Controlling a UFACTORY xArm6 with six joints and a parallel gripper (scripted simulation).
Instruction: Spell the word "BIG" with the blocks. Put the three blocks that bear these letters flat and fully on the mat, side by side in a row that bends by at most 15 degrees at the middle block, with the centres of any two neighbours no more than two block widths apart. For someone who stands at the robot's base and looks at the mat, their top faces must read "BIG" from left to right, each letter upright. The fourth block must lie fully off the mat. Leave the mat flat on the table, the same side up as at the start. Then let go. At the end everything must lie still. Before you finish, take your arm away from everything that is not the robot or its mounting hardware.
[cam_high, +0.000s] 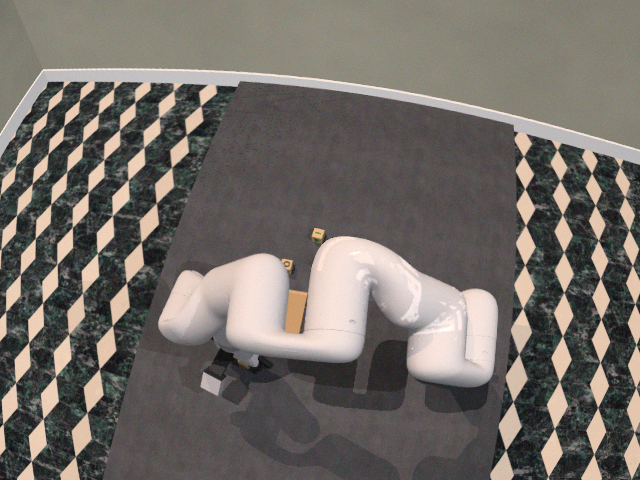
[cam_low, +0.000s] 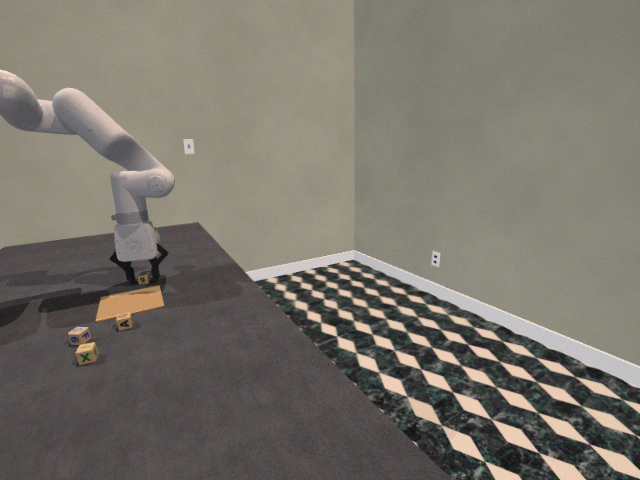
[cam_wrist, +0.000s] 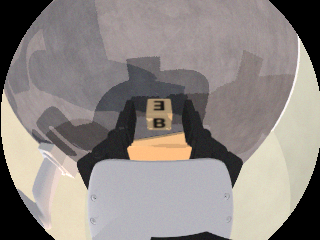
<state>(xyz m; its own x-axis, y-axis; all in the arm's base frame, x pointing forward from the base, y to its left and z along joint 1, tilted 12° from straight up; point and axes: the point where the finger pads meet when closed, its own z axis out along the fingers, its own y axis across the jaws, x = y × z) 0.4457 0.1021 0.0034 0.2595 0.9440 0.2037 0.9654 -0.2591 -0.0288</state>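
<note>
My hand is 10 mm above the B block. The rest, counted from my hand: tan mat: 130 mm to the right, 30 mm behind, 20 mm below; then G block: 270 mm to the right, 120 mm behind, 10 mm below.
</note>
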